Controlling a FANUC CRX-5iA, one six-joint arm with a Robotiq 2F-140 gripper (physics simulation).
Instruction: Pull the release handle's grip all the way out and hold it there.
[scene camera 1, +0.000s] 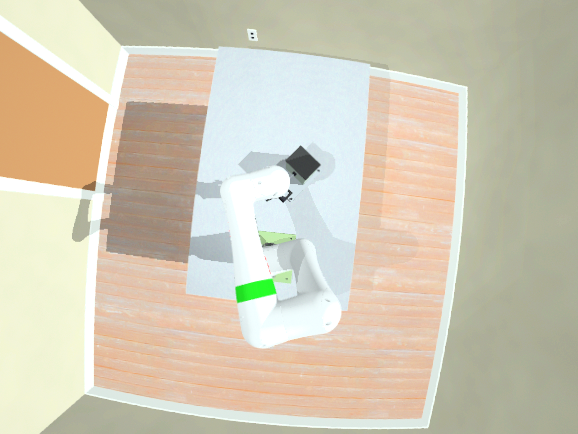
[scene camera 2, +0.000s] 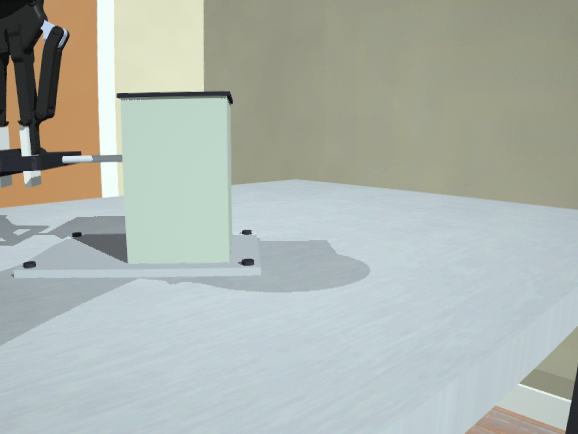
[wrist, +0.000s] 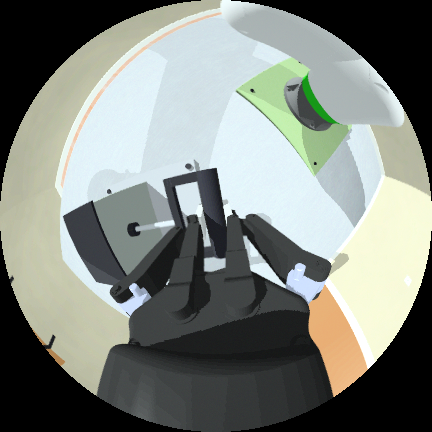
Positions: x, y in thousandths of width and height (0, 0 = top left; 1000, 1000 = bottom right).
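My gripper (scene camera 2: 32, 430) is visible to me, and the wrist view shows my gripper (wrist: 497, 485) too. I also see a light base plate (scene camera 2: 138, 589), and from the wrist the view includes the light base plate (wrist: 355, 413) as well.
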